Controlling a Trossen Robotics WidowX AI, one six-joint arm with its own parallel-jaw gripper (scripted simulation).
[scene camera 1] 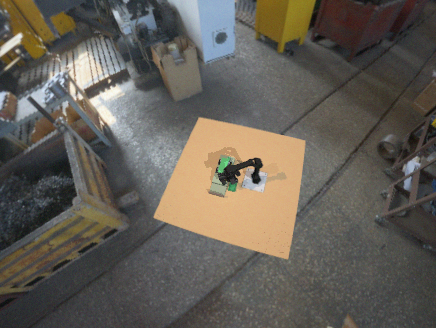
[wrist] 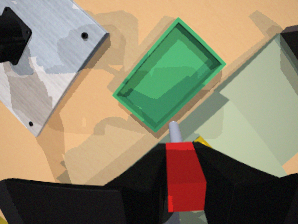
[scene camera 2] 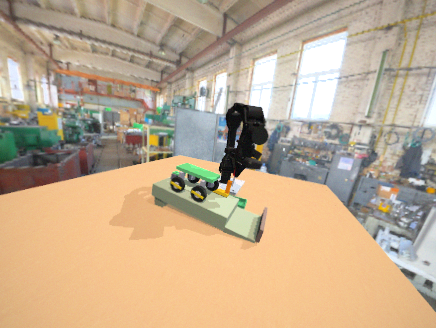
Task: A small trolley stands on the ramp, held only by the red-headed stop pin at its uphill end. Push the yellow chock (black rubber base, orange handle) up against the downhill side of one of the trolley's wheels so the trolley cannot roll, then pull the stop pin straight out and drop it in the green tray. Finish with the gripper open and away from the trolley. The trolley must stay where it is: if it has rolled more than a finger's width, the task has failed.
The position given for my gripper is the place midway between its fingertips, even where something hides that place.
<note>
My gripper (scene camera 2: 235, 176) holds a stop pin (wrist: 186, 183). Also in view: a trolley (scene camera 2: 209, 179) and a ramp (scene camera 2: 216, 210).
My gripper shows as well in the wrist view (wrist: 178, 150). Scene camera 1 does not show the stop pin, which is hidden by my gripper.
</note>
